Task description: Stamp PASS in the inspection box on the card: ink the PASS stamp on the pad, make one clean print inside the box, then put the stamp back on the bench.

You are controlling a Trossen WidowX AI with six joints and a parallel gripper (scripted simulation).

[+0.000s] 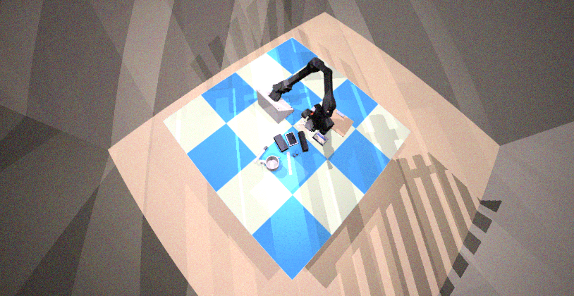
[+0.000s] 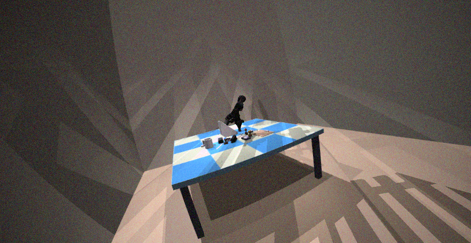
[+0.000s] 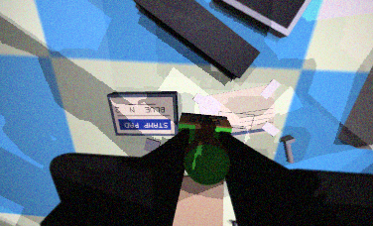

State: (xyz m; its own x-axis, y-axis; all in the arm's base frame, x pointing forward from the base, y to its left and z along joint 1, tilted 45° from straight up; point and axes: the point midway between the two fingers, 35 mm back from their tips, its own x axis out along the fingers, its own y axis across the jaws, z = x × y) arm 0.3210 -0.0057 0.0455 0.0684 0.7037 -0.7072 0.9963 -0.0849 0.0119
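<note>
My gripper tip is 10 mm short of the dark flat device, 90 mm to the left of it and 80 mm above it. From my gripper tip the other things lie so: green-knobbed pass stamp (right at my gripper tip); pale card (50 mm behind, 20 mm to the left, 100 mm below); reddish stamp (70 mm behind, 100 mm to the left, 80 mm below).
</note>
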